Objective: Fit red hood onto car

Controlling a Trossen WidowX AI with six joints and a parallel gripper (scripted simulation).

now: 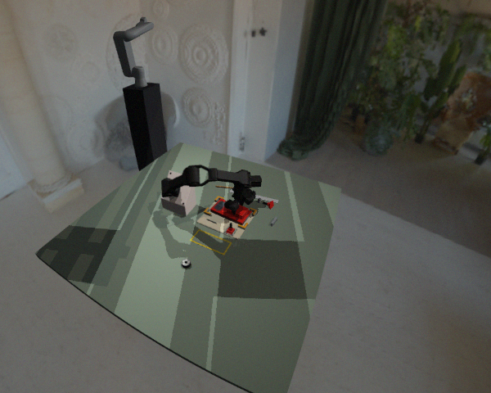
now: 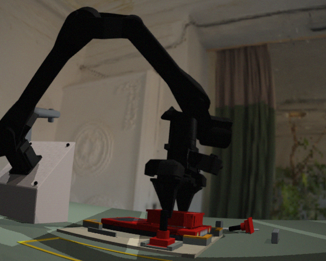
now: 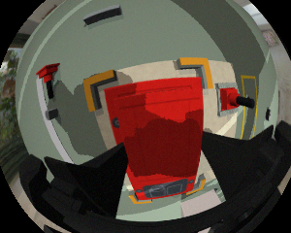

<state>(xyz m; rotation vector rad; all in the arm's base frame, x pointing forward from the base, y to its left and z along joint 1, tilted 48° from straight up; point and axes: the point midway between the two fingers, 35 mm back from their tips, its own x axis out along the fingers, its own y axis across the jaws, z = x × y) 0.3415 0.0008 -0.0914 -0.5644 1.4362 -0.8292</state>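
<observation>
The red hood lies right at my gripper tip. Also, from my gripper tip: grey engine block (20 mm below); white strip (30 mm ahead, 200 mm to the left, 40 mm below); jig plate (40 mm behind, 20 mm to the right, 30 mm below).
</observation>
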